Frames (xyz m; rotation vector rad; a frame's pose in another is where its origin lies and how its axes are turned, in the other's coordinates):
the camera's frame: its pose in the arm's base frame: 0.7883 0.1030 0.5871 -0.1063 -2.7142 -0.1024
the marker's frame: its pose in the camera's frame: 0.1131 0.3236 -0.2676 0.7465 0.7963 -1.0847
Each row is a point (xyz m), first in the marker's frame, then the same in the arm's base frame.
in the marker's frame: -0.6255 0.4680 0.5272
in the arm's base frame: 0.1262 0.4895 0.2666
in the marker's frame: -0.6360 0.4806 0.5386
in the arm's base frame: 0.1091 0.4906 0.2563
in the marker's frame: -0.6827 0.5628 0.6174
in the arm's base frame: -0.0029 0.4830 0.2058
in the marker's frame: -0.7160 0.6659 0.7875
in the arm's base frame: -0.1739 0.4049 0.1329
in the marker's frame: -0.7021 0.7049 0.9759
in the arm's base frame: -0.2931 0.2652 0.0738
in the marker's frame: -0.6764 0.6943 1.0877
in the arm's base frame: -0.3327 0.1612 0.0439
